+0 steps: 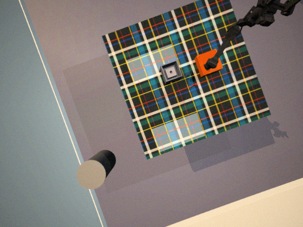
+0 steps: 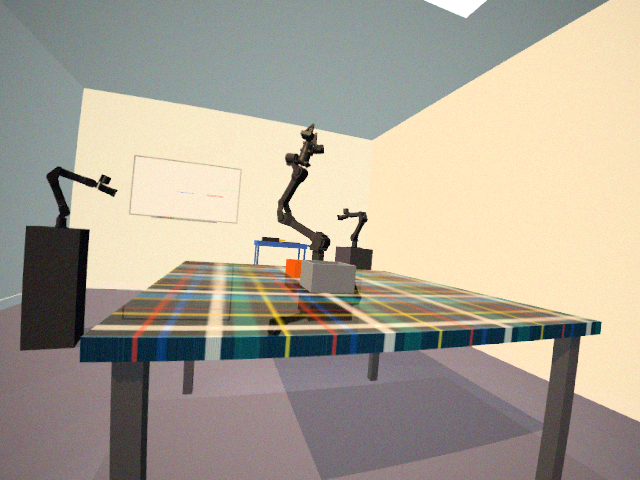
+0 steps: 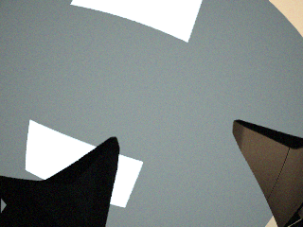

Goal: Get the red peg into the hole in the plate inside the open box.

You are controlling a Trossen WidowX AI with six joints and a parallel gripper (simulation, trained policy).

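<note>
Now: the red peg 30 cm ahead of my gripper tip, 10 cm to the left of it and 72 cm below it. Round my gripper tip: grey plate 44 cm ahead, 12 cm to the right, 72 cm below; grey box 44 cm ahead, 12 cm to the right, 74 cm below.
</note>
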